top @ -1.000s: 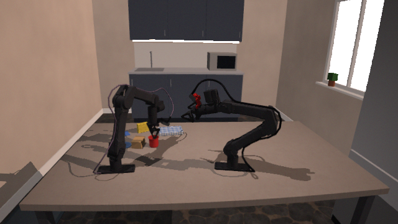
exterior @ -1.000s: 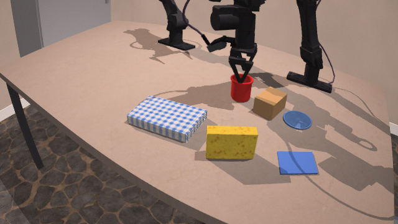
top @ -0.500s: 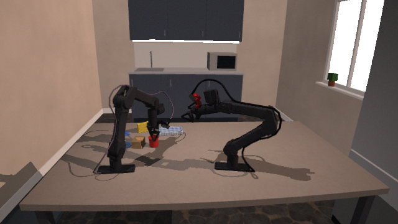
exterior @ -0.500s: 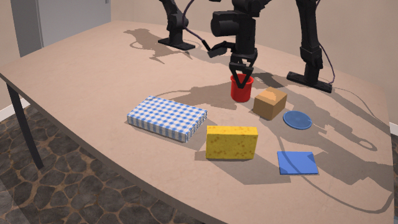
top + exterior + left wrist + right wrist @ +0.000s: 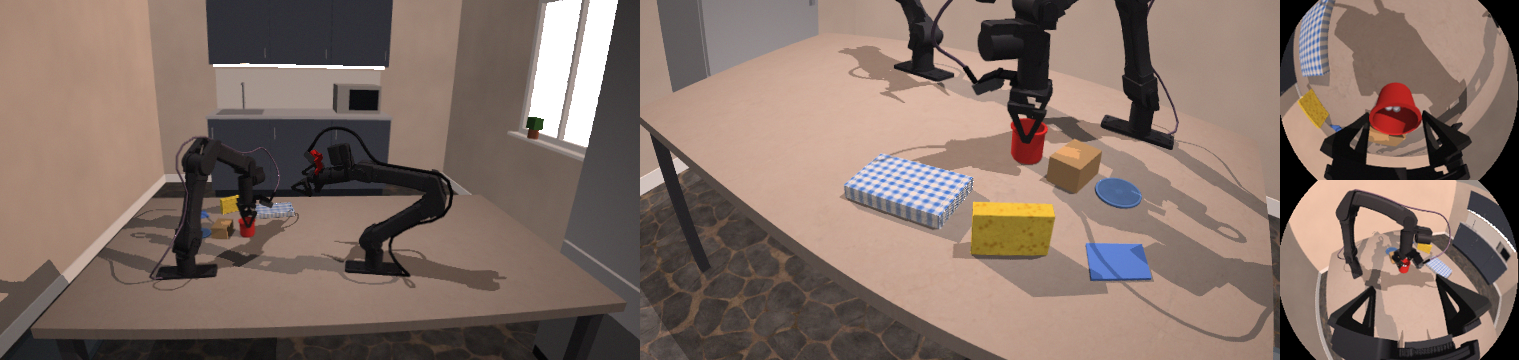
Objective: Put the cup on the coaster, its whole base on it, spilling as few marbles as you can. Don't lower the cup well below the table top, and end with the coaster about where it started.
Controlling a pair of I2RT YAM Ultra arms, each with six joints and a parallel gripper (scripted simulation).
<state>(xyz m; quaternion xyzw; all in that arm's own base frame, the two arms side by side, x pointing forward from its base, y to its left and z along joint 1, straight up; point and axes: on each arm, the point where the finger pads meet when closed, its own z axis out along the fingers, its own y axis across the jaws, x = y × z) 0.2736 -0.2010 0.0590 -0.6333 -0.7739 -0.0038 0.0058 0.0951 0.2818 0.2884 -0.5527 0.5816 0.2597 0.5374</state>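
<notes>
The red cup lies 3 cm below my left hand. Also, from my left hand: blue square pad (26 cm to the left, 20 cm ahead, 6 cm below); then box (10 cm to the left, 3 cm below, 1 cm ahead).
</notes>
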